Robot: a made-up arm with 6 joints.
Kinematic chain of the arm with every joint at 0, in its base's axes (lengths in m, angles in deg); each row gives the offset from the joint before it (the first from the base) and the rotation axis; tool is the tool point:
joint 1: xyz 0 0 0.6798 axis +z
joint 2: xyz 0.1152 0 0 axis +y
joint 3: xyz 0 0 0.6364 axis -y
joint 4: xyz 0 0 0.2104 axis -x
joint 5: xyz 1.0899 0 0 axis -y
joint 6: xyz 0.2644 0 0 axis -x
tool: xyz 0 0 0
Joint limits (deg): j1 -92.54..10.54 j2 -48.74..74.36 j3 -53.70..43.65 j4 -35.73..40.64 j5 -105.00..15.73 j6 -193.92..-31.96
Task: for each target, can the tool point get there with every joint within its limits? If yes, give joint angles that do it. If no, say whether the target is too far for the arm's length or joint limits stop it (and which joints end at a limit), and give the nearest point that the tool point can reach.
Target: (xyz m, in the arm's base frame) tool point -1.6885 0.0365 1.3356
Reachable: no: joint limits stop it (at a limit: joint 2, joint 3, joint 4, joint 5) | nearest point -0.4539 0.0098 2.1194 | short by 1.463 m
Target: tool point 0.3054 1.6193 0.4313
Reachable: no: joint limits stop it (at a limit: joint 1, joint 3, joint 4) | nearest point 0.6638 0.2795 0.3759 | short by 1.388 m
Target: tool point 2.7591 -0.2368 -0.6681
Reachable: no: too far | nearest point 1.8238 -0.1565 0.0307 | short by 1.170 m
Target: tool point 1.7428 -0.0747 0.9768
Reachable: yes | joints -5.63 37.07 25.96 -28.54 -49.91 -137.17
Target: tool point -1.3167 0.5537 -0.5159
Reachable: no: joint limits stop it (at a limit: joint 1, joint 2, joint 3, joint 4) | nearest point -0.1436 0.0062 -0.1478 | short by 1.346 m
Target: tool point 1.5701 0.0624 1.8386
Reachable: yes | joints 2.30 18.72 34.03 7.76 -1.01 -67.54
